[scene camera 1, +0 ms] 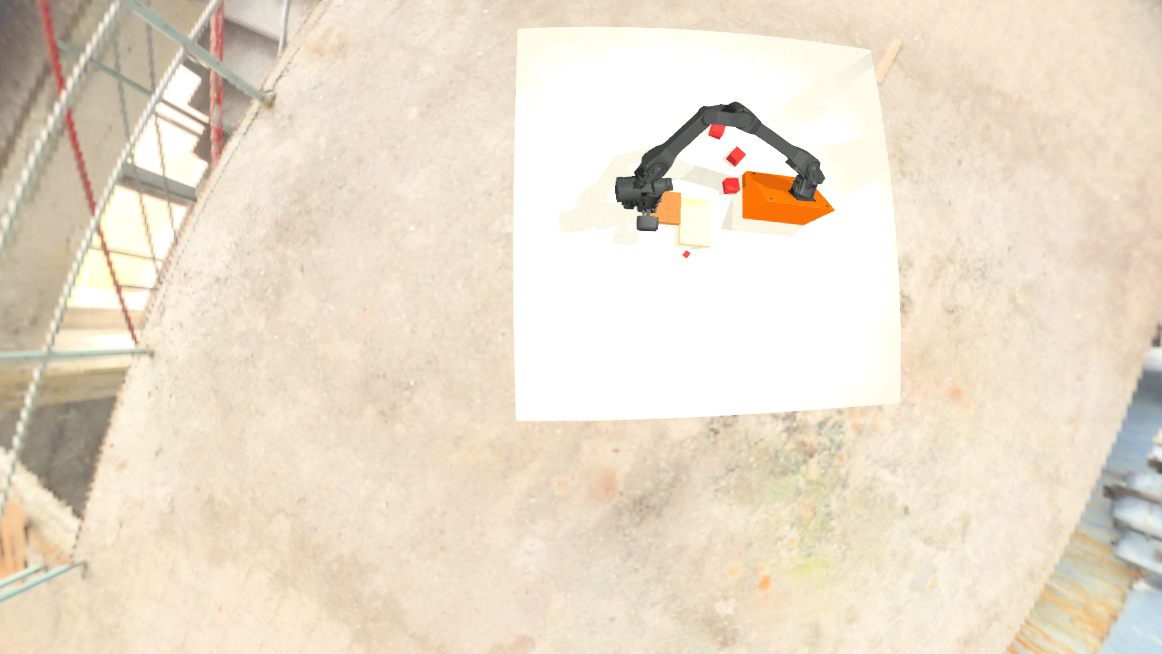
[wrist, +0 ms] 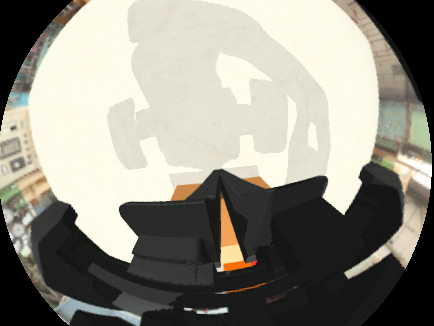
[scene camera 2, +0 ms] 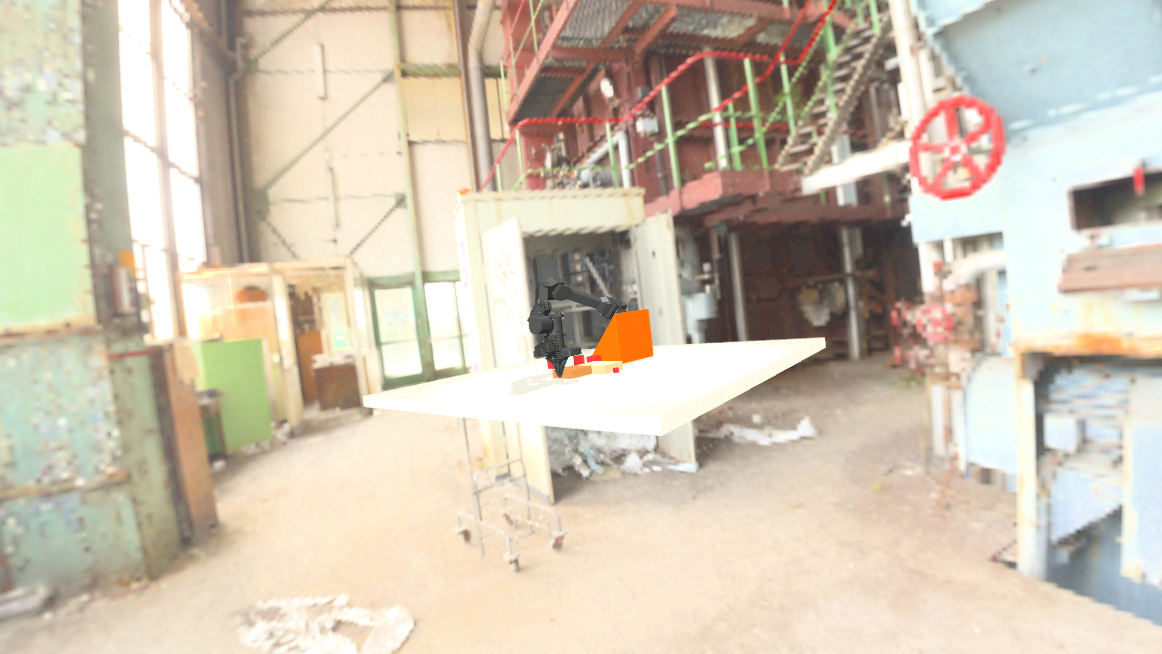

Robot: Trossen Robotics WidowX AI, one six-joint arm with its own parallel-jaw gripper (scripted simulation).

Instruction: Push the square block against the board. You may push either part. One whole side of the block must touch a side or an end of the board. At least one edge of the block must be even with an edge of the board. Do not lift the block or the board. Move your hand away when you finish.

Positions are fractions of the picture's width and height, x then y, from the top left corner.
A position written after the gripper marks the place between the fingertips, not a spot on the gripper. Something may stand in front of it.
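Note:
A board (scene camera 1: 0.60,0.35) is part of the scene, as is a square block (scene camera 1: 0.58,0.32), and the wrist view shows the block (wrist: 0.53,0.73) as well. The gripper (scene camera 1: 0.55,0.32) appears in both of these views, the wrist view showing the gripper (wrist: 0.50,0.53) too.

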